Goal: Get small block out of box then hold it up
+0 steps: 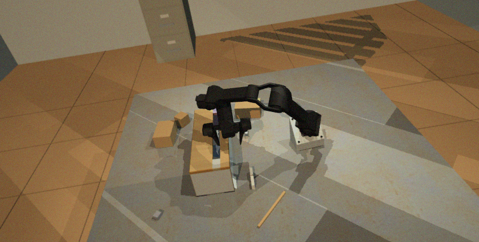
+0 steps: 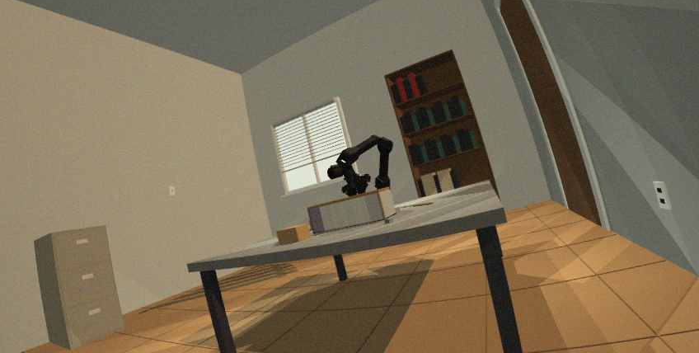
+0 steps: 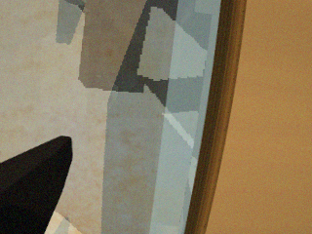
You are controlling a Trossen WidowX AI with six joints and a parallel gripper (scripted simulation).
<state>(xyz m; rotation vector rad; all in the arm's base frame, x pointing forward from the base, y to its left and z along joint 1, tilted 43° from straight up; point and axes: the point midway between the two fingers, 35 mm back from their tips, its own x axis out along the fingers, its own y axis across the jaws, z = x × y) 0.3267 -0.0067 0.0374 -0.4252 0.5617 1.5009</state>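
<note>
My gripper tip is 60 mm short of the blue block and 10 mm to the right of it. Round my gripper tip: long box (30 mm ahead, 40 mm to the right, 30 mm below); wooden stick (100 mm behind, 270 mm to the left, 80 mm below).
</note>
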